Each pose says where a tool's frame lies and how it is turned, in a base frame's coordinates. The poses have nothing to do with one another.
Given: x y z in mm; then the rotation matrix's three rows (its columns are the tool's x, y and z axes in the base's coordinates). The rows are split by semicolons.
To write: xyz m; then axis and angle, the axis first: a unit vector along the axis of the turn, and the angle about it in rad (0 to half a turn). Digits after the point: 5 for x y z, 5 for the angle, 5 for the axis. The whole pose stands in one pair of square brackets.
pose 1, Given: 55.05 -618.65 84.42; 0.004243 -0.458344 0.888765; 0.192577 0.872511 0.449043; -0.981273 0.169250 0.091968
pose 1, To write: [0.05505 -0.61865 0.08442 -0.13991 0.93513 0.32550 1.58644]
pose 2, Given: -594.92 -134.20 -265.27; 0.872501 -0.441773 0.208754; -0.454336 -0.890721 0.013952; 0.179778 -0.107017 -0.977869
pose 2, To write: [-0.59492 -0.13420 -0.26527 -0.96757 0.23176 -0.10049 3.07904]
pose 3, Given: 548.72 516.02 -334.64; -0.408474 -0.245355 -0.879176; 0.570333 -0.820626 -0.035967; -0.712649 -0.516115 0.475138
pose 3, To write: [0.54872 0.51602 -0.33464 -0.49961 -0.17328 0.84875 2.64034]
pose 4, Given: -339.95 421.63 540.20; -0.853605 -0.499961 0.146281; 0.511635 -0.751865 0.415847; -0.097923 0.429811 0.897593
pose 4, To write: [-0.33995 0.42163 0.54020 0.01342 0.23464 0.97199 2.59430]
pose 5, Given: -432.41 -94.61 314.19; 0.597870 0.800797 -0.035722; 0.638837 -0.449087 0.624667; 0.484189 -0.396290 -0.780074
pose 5, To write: [-0.43241 -0.09461 0.31419 -0.88234 -0.44932 -0.13997 2.52464]
